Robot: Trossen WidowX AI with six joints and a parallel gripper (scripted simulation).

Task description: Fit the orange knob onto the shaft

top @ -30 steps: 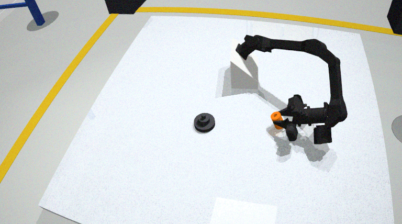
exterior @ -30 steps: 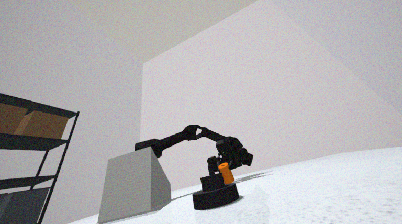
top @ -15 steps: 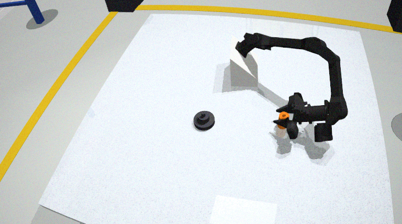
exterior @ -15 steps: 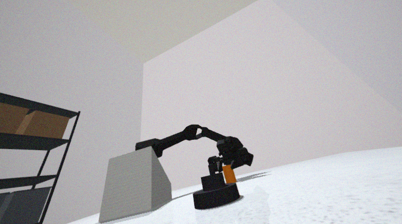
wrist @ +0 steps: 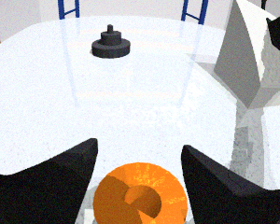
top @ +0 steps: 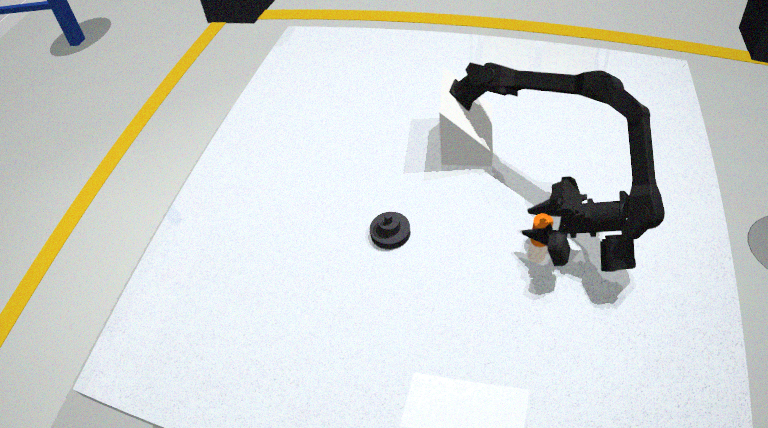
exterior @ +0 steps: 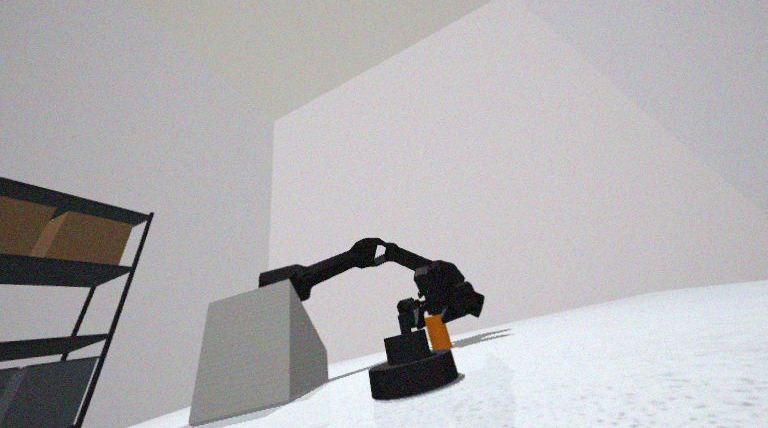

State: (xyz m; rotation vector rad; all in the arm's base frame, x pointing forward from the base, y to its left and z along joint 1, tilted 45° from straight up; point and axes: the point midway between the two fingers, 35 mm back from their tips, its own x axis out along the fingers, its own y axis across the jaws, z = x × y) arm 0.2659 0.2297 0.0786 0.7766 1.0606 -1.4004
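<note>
Right now my gripper tip is 40 mm to the right of the orange knob and 20 mm above it. The rest, counted from my gripper tip: round pedestal (270 mm to the right, 50 mm ahead, 20 mm below).
</note>
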